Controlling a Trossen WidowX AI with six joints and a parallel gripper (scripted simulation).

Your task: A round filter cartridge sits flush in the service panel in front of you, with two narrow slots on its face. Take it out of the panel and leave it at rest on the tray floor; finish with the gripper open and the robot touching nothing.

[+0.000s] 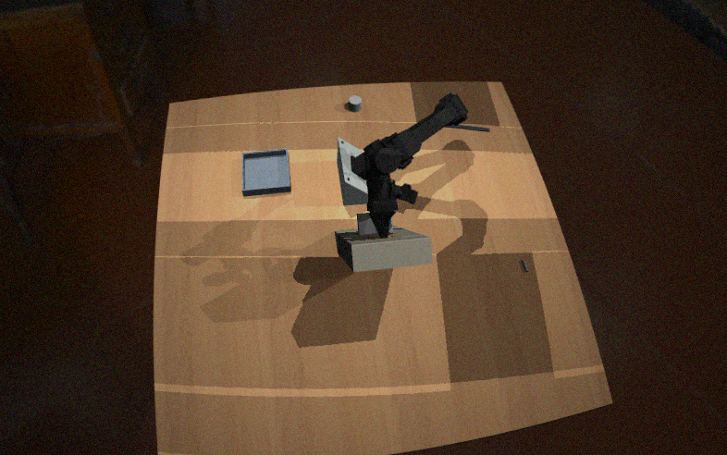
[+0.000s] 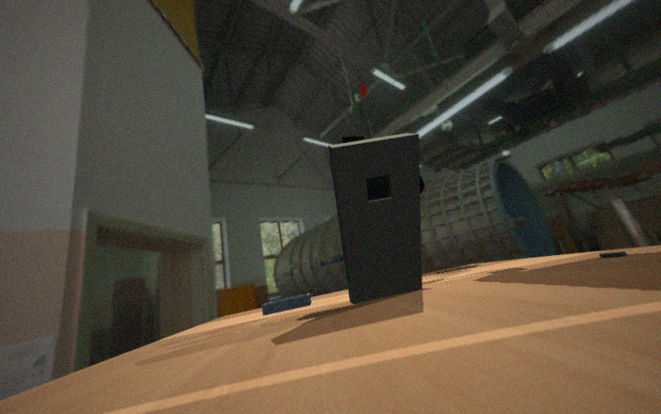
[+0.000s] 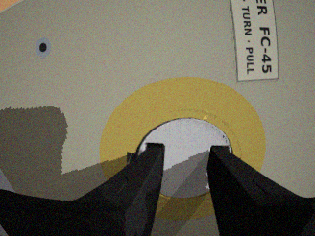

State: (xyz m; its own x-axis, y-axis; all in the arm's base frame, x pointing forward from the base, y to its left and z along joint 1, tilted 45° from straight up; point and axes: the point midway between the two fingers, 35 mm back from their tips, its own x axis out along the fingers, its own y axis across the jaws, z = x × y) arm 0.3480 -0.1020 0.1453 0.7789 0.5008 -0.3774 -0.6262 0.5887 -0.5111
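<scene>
Right now my gripper tip is 10 mm short of the filter cartridge and 10 mm above it. From my gripper tip the other things lie so: grey service panel 40 mm behind, 80 mm below; small grey pin 40 mm behind, 470 mm to the left, 250 mm below; blue-grey tray 400 mm behind, 320 mm to the right, 250 mm below.
</scene>
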